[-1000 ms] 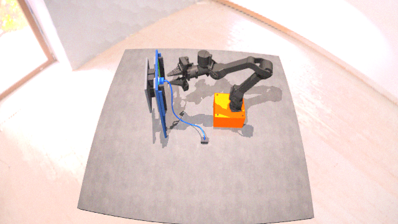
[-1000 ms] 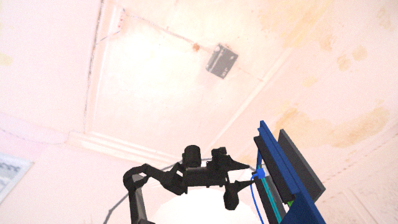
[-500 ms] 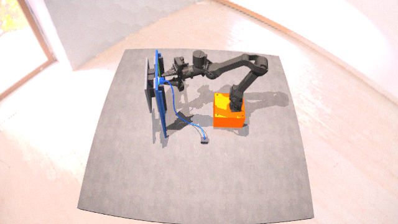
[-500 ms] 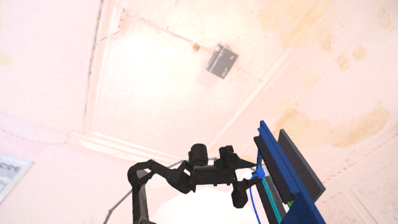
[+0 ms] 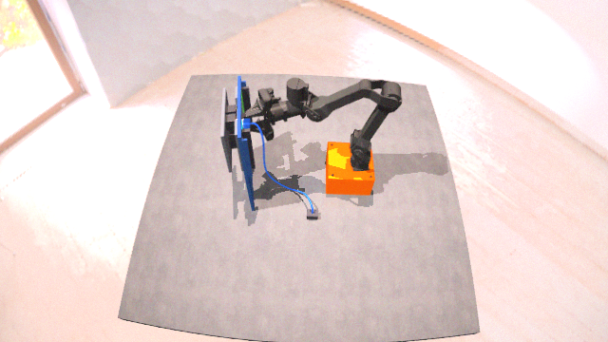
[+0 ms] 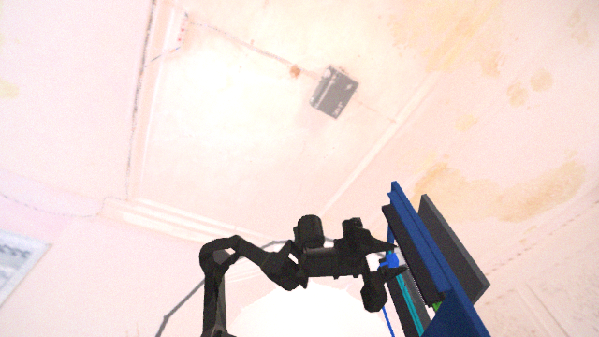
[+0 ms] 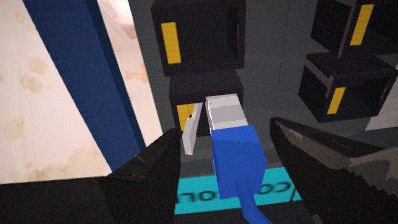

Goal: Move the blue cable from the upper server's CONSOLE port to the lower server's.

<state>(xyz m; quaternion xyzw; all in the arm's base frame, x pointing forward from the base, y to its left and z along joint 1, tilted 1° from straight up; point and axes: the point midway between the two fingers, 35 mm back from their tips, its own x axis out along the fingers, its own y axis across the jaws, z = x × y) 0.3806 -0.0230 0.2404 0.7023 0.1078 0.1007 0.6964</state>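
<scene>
Right now my gripper tip is 10 mm short of the cable plug and 10 mm below it. From my gripper tip the other things lie so: black block 220 mm behind, 160 mm to the left, 330 mm below.
</scene>
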